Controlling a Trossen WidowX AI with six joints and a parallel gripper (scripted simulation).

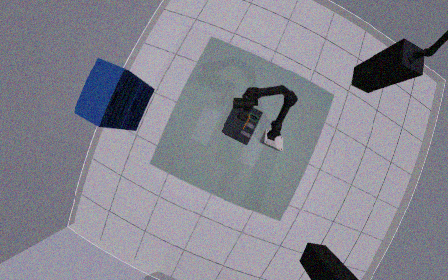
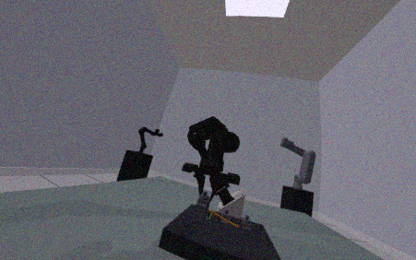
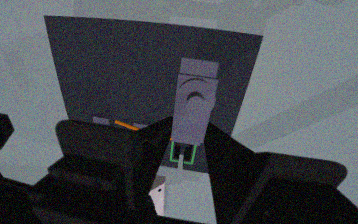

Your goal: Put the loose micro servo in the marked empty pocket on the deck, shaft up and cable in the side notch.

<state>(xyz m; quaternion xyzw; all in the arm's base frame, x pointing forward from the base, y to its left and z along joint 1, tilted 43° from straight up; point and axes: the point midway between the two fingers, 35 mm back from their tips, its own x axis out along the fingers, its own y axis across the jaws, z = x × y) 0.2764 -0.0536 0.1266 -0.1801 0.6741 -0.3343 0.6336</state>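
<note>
Right now my gripper tip is 10 cm above the dark deck, 7 cm to the right of it and 3 cm short of it.
</note>
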